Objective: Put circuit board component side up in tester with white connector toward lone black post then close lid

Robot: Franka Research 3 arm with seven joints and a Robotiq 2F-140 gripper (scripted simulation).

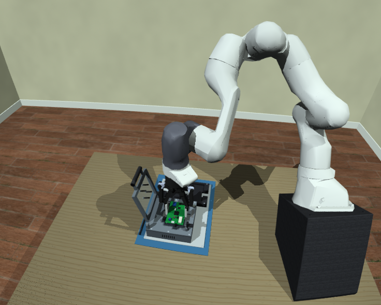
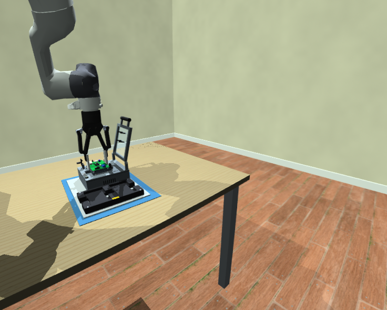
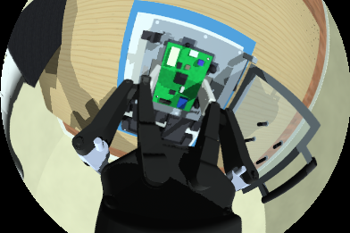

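Now: the green circuit board 20 mm below my hand. The rest, counted from my hand: lid: 120 mm ahead, 80 mm above, 10 mm to the left.
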